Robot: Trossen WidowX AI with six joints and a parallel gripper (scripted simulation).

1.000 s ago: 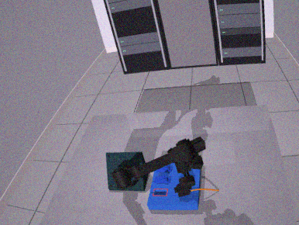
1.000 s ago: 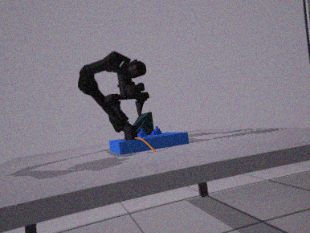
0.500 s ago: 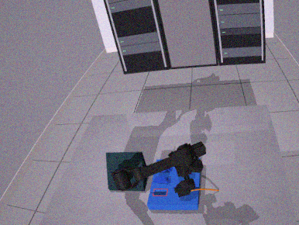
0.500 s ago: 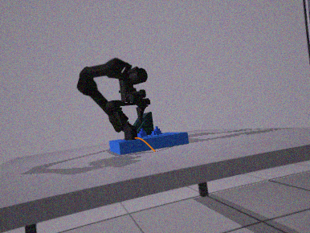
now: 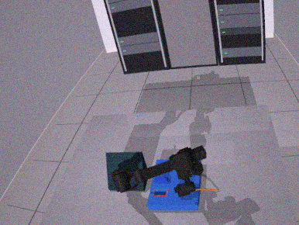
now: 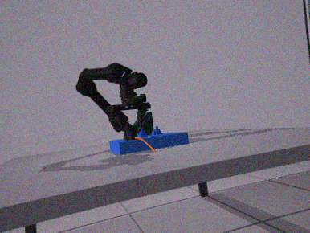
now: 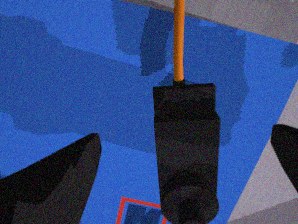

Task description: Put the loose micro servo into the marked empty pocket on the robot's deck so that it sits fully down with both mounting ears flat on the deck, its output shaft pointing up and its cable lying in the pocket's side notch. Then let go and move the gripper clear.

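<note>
Now: the blue deck 3 cm behind my gripper tip, 7 cm to the left of it and 7 cm below it.
</note>
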